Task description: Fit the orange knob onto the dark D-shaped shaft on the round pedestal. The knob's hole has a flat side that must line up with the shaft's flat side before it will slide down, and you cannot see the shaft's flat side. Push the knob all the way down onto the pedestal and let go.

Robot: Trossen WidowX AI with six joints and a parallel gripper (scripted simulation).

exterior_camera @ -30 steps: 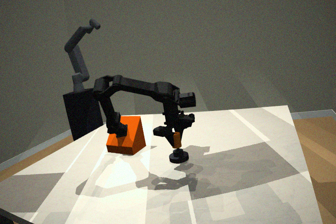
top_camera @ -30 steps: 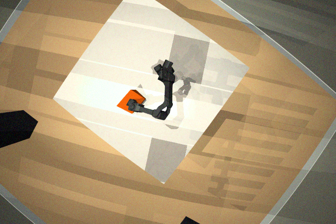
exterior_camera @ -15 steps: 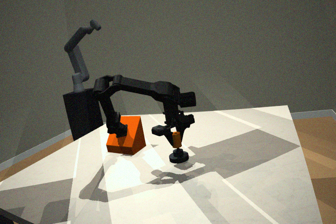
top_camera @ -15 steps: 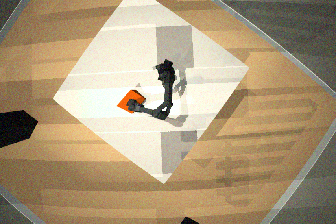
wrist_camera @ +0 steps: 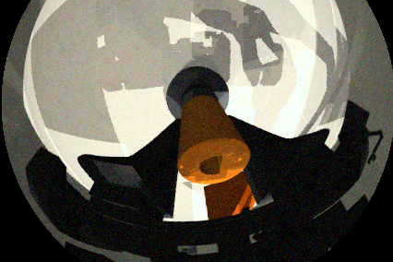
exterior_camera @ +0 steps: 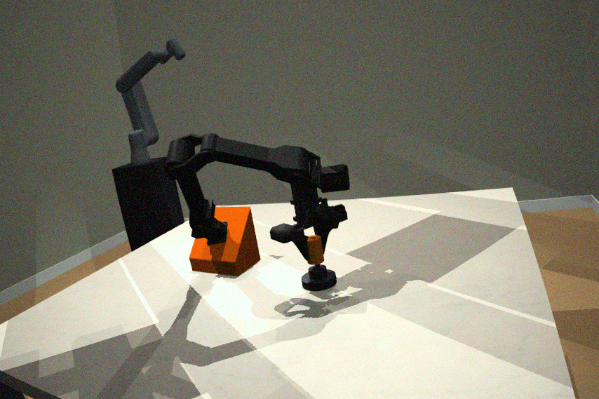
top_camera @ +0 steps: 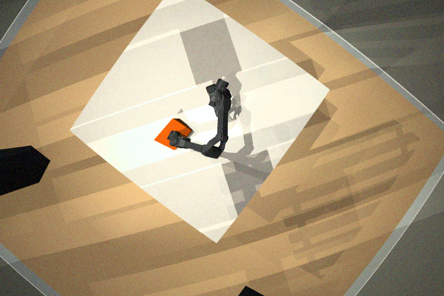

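Now: the orange knob 20 mm above my gripper tip. Also, from my gripper tip: round dark pedestal: 40 mm below.
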